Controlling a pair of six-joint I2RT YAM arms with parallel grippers.
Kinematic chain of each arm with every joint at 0, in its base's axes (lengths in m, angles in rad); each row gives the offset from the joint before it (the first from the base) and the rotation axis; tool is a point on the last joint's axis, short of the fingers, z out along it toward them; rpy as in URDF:
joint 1: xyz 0 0 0.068 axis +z
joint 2: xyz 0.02 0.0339 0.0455 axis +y
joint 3: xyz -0.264 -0.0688 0 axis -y
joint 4: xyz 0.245 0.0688 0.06 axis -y
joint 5: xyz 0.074 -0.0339 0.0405 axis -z
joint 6: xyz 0.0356 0 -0.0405 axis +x
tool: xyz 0 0 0 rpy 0 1.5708 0
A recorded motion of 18 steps. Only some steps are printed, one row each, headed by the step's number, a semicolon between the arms.
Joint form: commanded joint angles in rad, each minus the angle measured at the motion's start. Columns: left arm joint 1, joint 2, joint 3, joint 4, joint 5, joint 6; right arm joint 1, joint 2, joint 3, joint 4, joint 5, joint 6.
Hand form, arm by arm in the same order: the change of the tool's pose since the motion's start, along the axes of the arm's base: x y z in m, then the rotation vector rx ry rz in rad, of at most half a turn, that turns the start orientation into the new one. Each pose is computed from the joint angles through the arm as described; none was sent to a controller.
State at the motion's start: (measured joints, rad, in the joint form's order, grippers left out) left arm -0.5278 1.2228 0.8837 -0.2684 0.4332 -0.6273; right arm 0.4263 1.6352 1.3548 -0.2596 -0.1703 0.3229
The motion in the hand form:
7: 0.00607 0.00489 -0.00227 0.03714 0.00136 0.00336; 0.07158 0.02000 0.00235 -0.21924 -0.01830 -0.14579
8: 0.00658 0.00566 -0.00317 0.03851 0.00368 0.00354; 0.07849 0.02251 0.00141 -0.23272 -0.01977 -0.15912
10: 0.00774 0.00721 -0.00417 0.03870 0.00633 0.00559; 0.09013 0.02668 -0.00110 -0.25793 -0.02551 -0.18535
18: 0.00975 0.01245 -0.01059 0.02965 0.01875 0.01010; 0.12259 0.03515 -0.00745 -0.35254 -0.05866 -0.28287
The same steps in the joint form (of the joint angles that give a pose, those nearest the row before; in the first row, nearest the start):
7: 0.0269 0.0197 0.0167 -0.0347 0.0005 0.0435; -0.0071 0.3044 0.4117 -0.1863 0.2298 -0.0975
8: 0.0307 0.0212 0.0153 -0.0355 0.0033 0.0459; -0.0068 0.3362 0.4533 -0.1998 0.2485 -0.1003
10: 0.0383 0.0234 0.0138 -0.0354 0.0084 0.0487; -0.0060 0.3902 0.5219 -0.2180 0.2852 -0.1059
18: 0.0617 0.0255 -0.0090 -0.0175 0.0314 0.0492; -0.0075 0.5468 0.7351 -0.2753 0.4207 -0.1357

